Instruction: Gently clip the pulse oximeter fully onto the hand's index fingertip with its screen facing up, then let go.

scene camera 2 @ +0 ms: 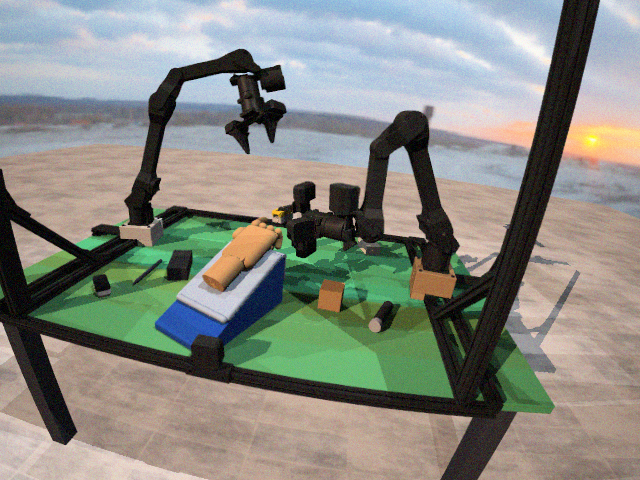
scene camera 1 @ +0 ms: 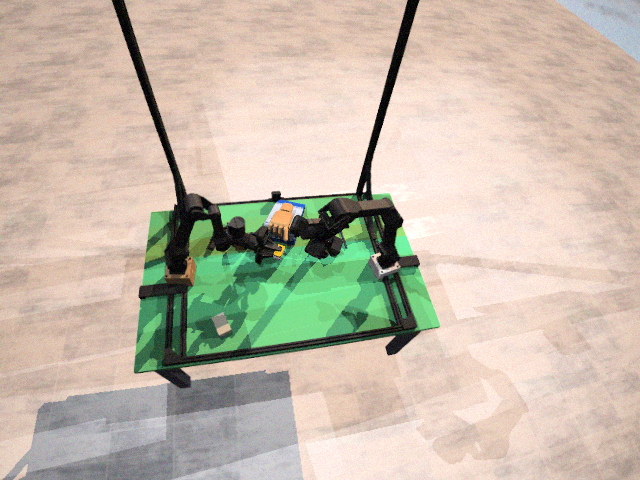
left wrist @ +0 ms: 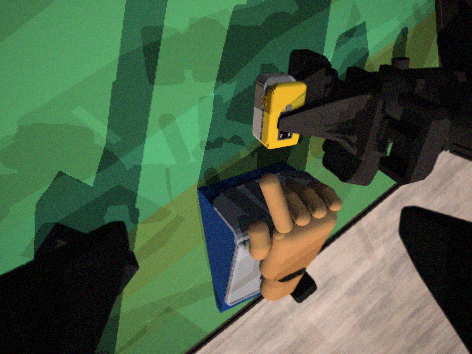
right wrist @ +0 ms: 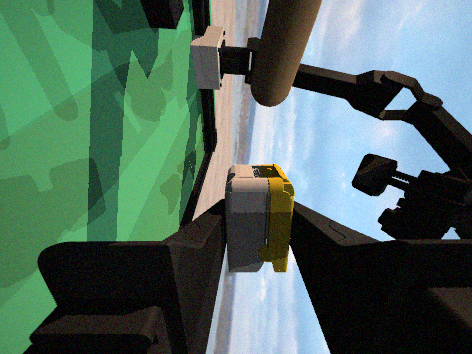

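Where they show: left gripper, fingertip midpoint: (scene camera 2: 259, 148) (scene camera 1: 306, 242) (left wrist: 264, 227) (right wrist: 391, 194); right gripper, fingertip midpoint: (scene camera 2: 279, 214) (scene camera 1: 281, 252) (left wrist: 267, 115) (right wrist: 255, 205); left arm's base at its link origin: (scene camera 2: 141, 222) (scene camera 1: 385, 261) (right wrist: 222, 59); right arm's base at its link origin: (scene camera 2: 434, 267) (scene camera 1: 178, 267).
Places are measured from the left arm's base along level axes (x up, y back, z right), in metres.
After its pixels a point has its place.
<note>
The yellow and grey pulse oximeter (scene camera 1: 279, 251) @[z 0.136, x 0.114, y -0.445 m] (scene camera 2: 278, 212) @[z 0.168, x 0.108, y -0.433 m] (left wrist: 287, 95) @[z 0.127, x 0.113, y -0.452 m] (right wrist: 247, 220) @[z 0.160, x 0.090, y -0.452 m] is held off the table, its yellow screen side facing up. My right gripper (right wrist: 255, 205) @[z 0.140, x 0.094, y -0.436 m] is shut on it, one finger on the yellow side and one on the grey side. The hand (scene camera 1: 282, 215) @[z 0.323, x 0.084, y -0.368 m] (scene camera 2: 251, 244) @[z 0.330, x 0.085, y -0.381 m] (left wrist: 299, 245) @[z 0.284, x 0.100, y -0.377 m] lies palm down on a sloped support. Its index finger (left wrist: 276, 202) points towards the oximeter, with a gap between fingertip and oximeter. In the right wrist view a finger (right wrist: 282, 55) shows above the oximeter, apart from it. My left gripper (scene camera 2: 260, 146) @[z 0.061, x 0.252, y -0.371 m] is open and empty, high above the table.
The blue wedge (scene camera 2: 253, 312) @[z 0.407, x -0.031, y -0.394 m] (left wrist: 216, 250) @[z 0.310, x -0.015, y -0.294 m] bears the hand. An orange cube (scene camera 2: 330, 295) @[z 0.348, x -0.019, y -0.557 m], a dark cylinder (scene camera 2: 382, 314) @[z 0.397, x -0.033, y -0.666 m], a black box (scene camera 2: 179, 264) @[z 0.225, x -0.025, y -0.191 m], a pen (scene camera 2: 147, 272) @[z 0.227, x -0.052, y -0.105 m] and a small black-and-white object (scene camera 2: 101, 285) @[z 0.343, x -0.029, y -0.046 m] lie around it. A grey block (scene camera 1: 221, 324) @[z -0.021, x -0.029, y -0.736 m] (scene camera 2: 370, 246) @[z 0.023, x -0.030, y -0.730 m] stands farther off.
</note>
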